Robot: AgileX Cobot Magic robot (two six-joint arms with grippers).
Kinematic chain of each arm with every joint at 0, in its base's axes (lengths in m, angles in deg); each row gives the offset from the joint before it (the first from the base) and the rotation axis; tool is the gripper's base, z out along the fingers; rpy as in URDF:
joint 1: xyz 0 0 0.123 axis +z
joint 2: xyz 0 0 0 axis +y
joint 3: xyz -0.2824 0 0.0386 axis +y
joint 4: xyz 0.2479 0 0.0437 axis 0.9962 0 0.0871
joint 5: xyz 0 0 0 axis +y
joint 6: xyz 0.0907 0 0.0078 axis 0.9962 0 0.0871
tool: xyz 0 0 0 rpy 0 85 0
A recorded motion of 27 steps. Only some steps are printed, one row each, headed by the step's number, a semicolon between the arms.
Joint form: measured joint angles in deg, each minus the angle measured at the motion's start. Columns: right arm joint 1, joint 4, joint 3, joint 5, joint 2, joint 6; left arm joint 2, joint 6, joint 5, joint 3, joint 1, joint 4.
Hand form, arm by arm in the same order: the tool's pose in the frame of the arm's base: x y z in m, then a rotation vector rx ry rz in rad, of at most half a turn. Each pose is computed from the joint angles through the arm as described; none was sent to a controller.
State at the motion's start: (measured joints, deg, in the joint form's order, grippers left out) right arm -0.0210 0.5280 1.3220 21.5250 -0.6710 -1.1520; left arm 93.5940 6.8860 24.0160 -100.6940 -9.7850 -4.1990
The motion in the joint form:
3: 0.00 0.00 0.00 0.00 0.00 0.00; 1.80 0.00 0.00 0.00 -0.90 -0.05
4: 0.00 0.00 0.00 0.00 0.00 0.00; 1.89 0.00 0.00 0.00 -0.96 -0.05
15: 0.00 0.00 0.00 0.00 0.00 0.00; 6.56 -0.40 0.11 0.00 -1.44 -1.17
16: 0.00 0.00 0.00 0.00 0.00 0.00; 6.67 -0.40 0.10 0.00 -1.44 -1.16
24: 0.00 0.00 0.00 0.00 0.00 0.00; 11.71 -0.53 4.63 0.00 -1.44 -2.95
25: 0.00 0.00 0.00 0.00 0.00 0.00; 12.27 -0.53 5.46 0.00 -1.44 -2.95
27: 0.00 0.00 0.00 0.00 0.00 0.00; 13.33 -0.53 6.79 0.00 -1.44 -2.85
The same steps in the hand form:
3: 0.0525 0.0003 0.1722 -0.0128 1.8705 -0.0050; 0.3888 -0.0762 0.4453 0.2371 1.7952 -0.1226
4: 0.0525 0.0003 0.1722 -0.0128 1.8705 -0.0050; 0.3892 -0.0767 0.4447 0.2382 1.7966 -0.1233
15: 0.0525 0.0003 0.1722 -0.0128 1.8705 -0.0050; 0.4127 -0.0855 0.4112 0.2374 1.8812 -0.1509
16: 0.0525 0.0003 0.1722 -0.0128 1.8705 -0.0050; 0.4133 -0.0856 0.4104 0.2377 1.8829 -0.1506
24: 0.0525 0.0003 0.1722 -0.0128 1.8705 -0.0050; 0.4330 -0.0915 0.3660 0.2400 2.0507 -0.1817
25: 0.0525 0.0003 0.1722 -0.0128 1.8705 -0.0050; 0.4346 -0.0920 0.3605 0.2437 2.0747 -0.1816
27: 0.0525 0.0003 0.1722 -0.0128 1.8705 -0.0050; 0.4377 -0.0927 0.3504 0.2508 2.1158 -0.1795

